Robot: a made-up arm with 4 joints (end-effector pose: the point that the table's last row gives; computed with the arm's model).
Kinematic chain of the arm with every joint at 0, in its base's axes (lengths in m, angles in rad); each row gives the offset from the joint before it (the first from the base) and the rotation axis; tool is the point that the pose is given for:
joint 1: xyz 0 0 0.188 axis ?
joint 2: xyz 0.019 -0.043 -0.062 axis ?
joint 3: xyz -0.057 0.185 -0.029 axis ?
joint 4: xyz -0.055 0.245 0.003 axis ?
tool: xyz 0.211 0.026 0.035
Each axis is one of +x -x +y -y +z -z.
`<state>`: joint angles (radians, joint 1 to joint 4).
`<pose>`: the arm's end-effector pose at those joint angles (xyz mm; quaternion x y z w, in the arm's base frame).
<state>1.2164 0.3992 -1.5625 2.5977</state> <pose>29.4 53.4 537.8 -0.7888 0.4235 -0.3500 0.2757</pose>
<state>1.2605 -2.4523 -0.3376 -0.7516</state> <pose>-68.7 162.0 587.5 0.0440 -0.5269 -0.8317 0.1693</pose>
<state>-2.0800 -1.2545 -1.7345 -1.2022</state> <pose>-124.0 -290.3 -141.3 0.0760 0.9026 -0.4237 0.0054</pose>
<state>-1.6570 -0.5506 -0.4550 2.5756</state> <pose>79.8 -21.4 -157.7 0.3885 0.2500 0.4119 0.7854</pose>
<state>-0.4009 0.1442 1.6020 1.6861</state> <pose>-44.4 227.7 -169.7 0.3850 0.3856 -0.6622 0.5143</pose>
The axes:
joint 1: +x
joint 2: +y
joint 3: +y
joint 4: +x

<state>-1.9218 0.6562 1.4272 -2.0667</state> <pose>-152.2 -297.4 -134.8 0.4602 -0.8610 -0.0625 0.2074</pose>
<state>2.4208 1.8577 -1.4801 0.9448</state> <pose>168.8 -270.8 446.2 -0.9761 -0.1388 -0.1263 0.1098</pose>
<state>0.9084 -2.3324 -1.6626 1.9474</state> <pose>-12.5 377.9 330.7 0.4097 0.7902 -0.4519 0.0589</pose>
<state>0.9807 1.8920 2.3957 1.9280</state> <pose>-68.6 78.1 551.1 0.5385 -0.7477 0.3833 0.0630</pose>
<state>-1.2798 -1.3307 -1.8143 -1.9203</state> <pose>-122.5 30.4 -231.9 0.0017 -0.9492 -0.3148 0.0000</pose>
